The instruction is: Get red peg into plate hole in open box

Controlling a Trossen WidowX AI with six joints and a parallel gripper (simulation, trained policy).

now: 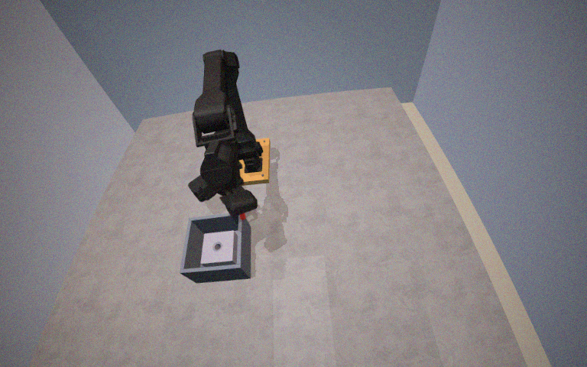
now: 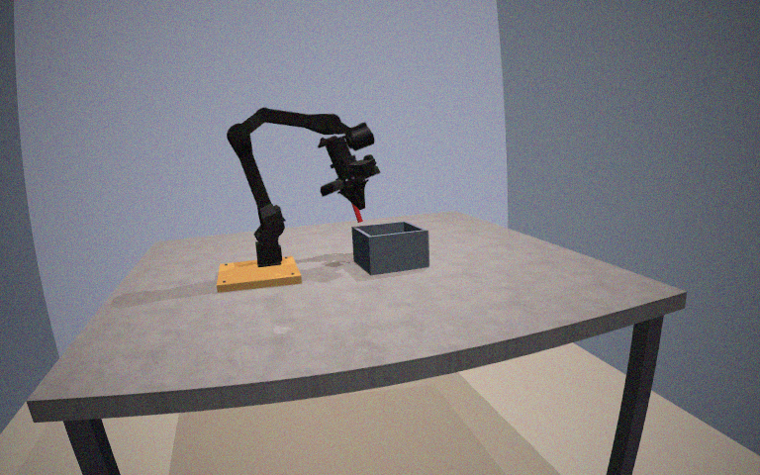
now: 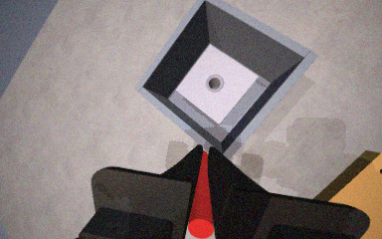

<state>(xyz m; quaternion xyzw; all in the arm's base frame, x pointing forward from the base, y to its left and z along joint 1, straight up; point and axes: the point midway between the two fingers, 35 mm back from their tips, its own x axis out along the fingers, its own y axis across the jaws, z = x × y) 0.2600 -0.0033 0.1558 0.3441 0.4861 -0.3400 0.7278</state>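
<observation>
My gripper tip is now 100 mm above the white plate, 70 mm to the left of it and 50 mm short of it. Also, from my gripper tip: grey box 120 mm below, 70 mm to the right, 50 mm ahead; then red peg 20 mm to the left, 10 mm behind.
</observation>
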